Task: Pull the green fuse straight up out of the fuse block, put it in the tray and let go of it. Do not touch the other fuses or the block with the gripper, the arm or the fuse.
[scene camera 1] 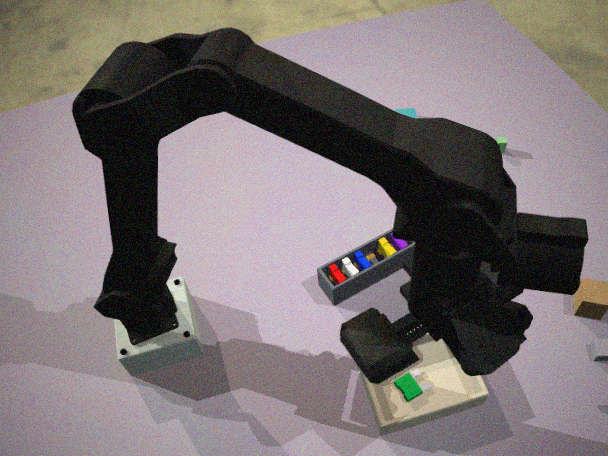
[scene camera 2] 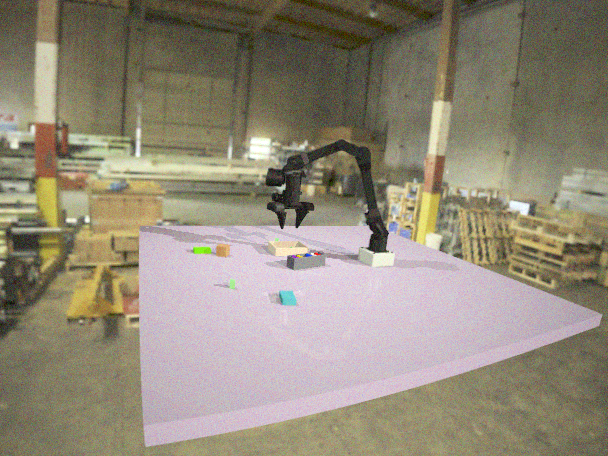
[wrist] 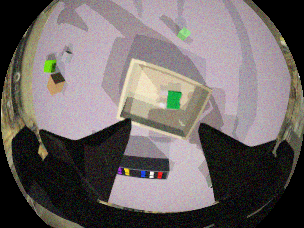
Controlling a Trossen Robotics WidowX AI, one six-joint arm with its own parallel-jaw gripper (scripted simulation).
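Note:
A tray [scene camera 1: 452,391] is visible to me, and the wrist view shows me the tray [wrist: 140,98] as well. My own gripper [scene camera 1: 427,347] is open with nothing in it. I can also find my gripper [scene camera 2: 289,228] in scene camera 2, and the wrist view gives me the gripper [wrist: 166,125] too.

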